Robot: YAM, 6 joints.
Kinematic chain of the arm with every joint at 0, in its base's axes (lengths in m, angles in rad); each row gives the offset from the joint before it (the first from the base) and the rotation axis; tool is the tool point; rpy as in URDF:
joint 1: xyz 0 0 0.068 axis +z
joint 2: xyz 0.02 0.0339 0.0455 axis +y
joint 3: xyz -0.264 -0.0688 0 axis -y
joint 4: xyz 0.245 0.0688 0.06 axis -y
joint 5: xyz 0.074 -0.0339 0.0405 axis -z
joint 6: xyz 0.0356 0 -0.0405 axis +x
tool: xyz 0 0 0 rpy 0 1.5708 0
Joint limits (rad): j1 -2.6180..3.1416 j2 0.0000..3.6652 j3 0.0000..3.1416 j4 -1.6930..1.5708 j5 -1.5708..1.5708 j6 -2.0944..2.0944
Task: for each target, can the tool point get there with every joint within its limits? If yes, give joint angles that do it. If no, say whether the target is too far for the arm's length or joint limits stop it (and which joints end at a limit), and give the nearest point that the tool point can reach.
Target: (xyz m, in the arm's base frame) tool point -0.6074 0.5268 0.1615
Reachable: no: too far | nearest point -0.4870 0.4224 0.1517 | short by 0.160 m
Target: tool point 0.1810 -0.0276 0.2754
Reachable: yes | joints 0.0270 0.8339 0.4355 0.4680 1.1458 -1.3091
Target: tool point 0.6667 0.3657 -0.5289
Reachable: no: too far | nearest point 0.4426 0.2428 -0.2740 | short by 0.361 m
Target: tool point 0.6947 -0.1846 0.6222
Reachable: no: too far | nearest point 0.5083 -0.1351 0.4818 | short by 0.239 m
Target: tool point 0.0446 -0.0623 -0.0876
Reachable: yes | joints -1.2786 3.2374 0.9235 -1.2981 -0.7700 0.7922
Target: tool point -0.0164 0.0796 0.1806
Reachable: yes | joints 2.1890 0.4385 0.3246 -0.9446 1.1658 1.4128
